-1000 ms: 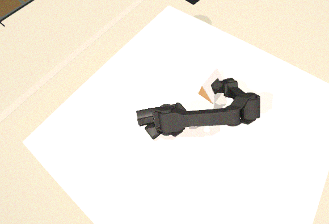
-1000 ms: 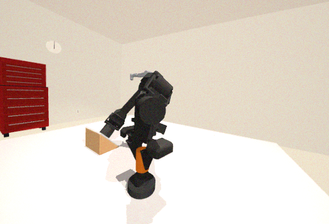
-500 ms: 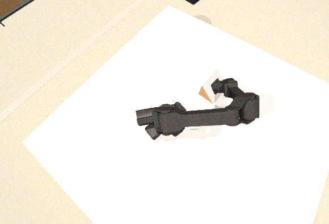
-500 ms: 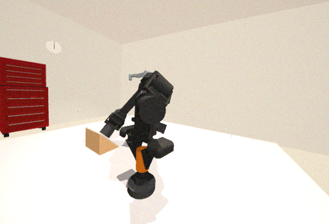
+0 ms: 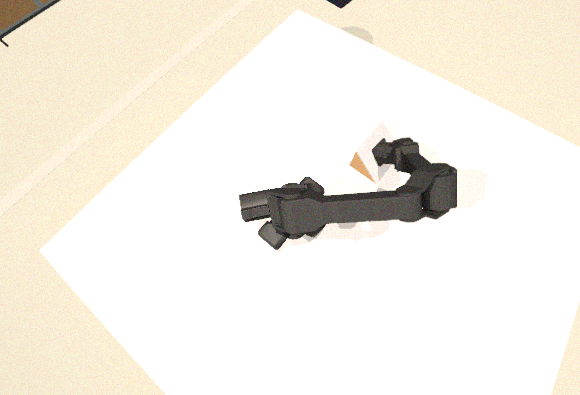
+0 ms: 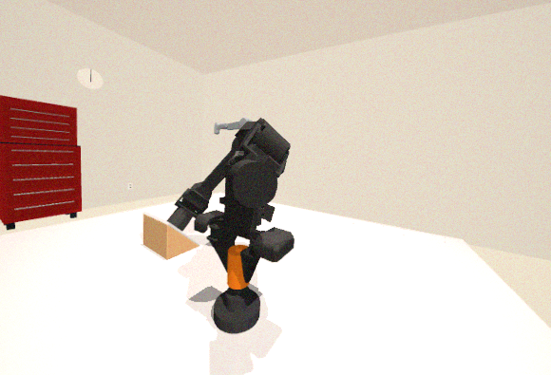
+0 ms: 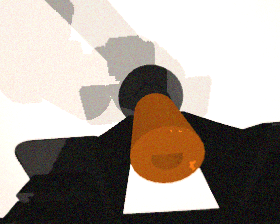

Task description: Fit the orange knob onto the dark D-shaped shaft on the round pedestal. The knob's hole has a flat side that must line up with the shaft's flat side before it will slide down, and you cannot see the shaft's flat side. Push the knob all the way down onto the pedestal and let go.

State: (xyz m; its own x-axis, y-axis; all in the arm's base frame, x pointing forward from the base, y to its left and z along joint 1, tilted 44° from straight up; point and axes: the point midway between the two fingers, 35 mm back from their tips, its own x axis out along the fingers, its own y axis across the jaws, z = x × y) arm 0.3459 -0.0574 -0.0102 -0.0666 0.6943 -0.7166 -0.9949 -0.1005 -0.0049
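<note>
My gripper tip is now 2 cm below the orange knob. The rest, counted from my gripper tip: round pedestal: 4 cm below.
</note>
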